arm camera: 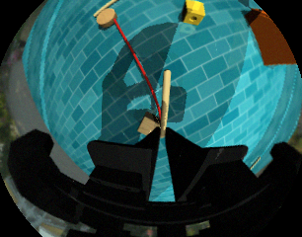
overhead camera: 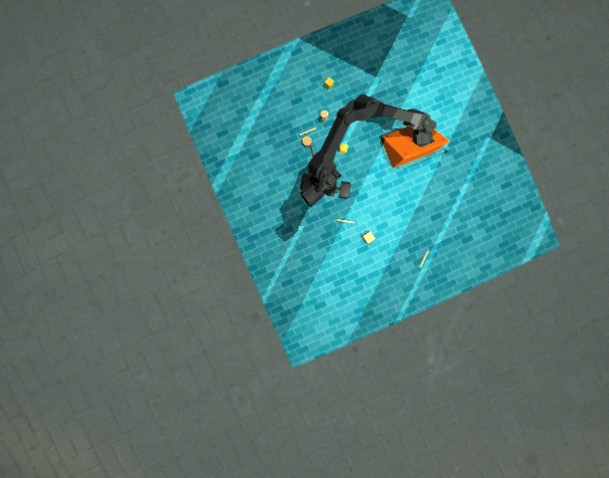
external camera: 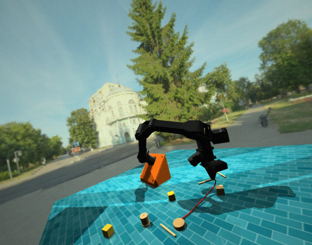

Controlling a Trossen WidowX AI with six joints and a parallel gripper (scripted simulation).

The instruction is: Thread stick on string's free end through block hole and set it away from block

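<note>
My gripper tip is now 15 cm past the yellow cube, 13 cm to the left of it and 4 cm above it. Also, from my gripper tip: wooden cylinder (29 cm to the right, 13 cm behind, 4 cm below); then stick (26 cm to the right, 6 cm below, 6 cm behind); then round wooden button (22 cm to the right, 5 cm below, 2 cm behind).
</note>
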